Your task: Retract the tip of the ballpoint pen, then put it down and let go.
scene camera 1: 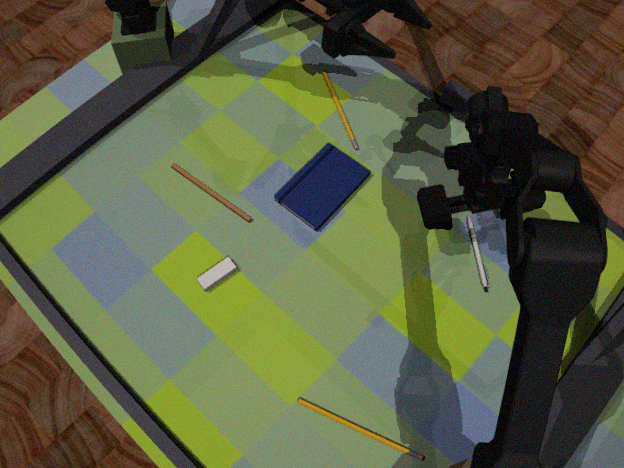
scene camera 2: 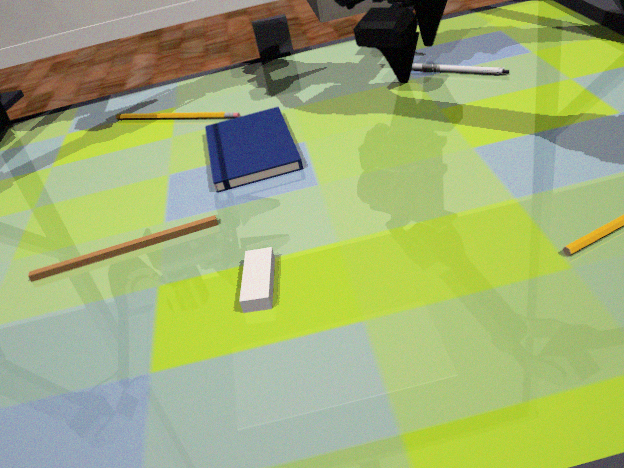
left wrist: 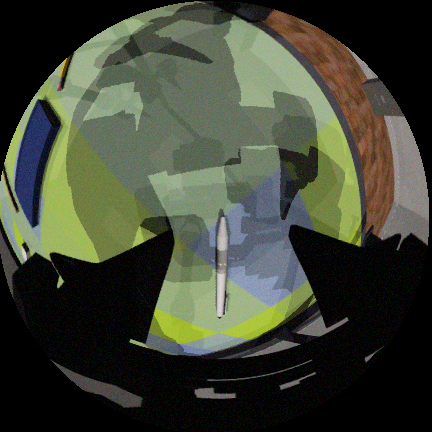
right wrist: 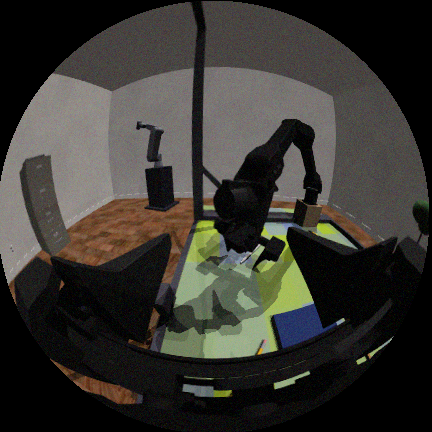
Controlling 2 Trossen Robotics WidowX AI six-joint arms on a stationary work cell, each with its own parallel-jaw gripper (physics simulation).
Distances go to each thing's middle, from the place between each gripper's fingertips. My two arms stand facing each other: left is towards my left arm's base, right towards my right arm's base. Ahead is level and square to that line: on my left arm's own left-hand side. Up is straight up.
My right hand is 30 mm short of the ballpoint pen (left wrist: 222, 234), 260 mm to the right of it and 210 mm above it. Round my right hand: brown pencil (scene camera 2: 211, 221) (340 mm ahead, 60 mm to the right, 210 mm below).
My left gripper is now 40 mm to the right of the ballpoint pen and 30 mm short of it. Also, from my left hand: brown pencil 340 mm ahead, 280 mm to the right.
